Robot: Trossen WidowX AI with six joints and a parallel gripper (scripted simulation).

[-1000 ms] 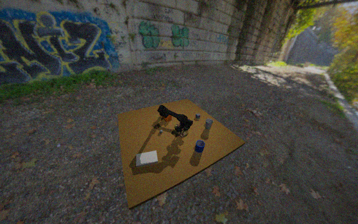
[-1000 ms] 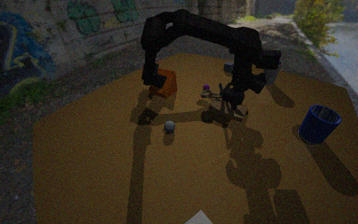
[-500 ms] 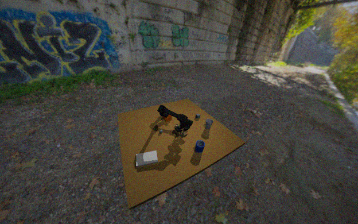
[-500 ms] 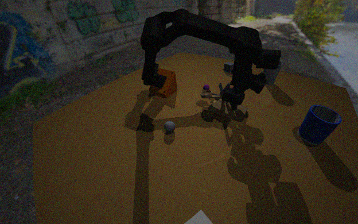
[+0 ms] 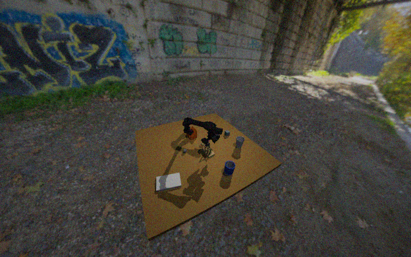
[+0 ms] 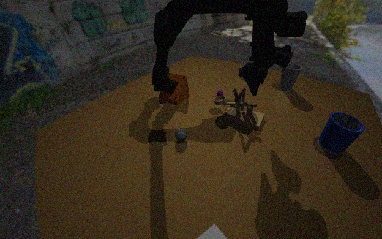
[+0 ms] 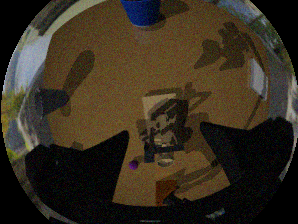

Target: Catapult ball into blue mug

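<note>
Right now my gripper tip is 200 mm past the purple ball, 90 mm to the right of it and 120 mm above it. The rest, counted from my gripper tip: wooden catapult 70 mm behind, 10 mm to the left, 80 mm below; blue mug 270 mm ahead, 30 mm to the left, 100 mm below; grey ball 150 mm behind, 220 mm to the right, 110 mm below.
</note>
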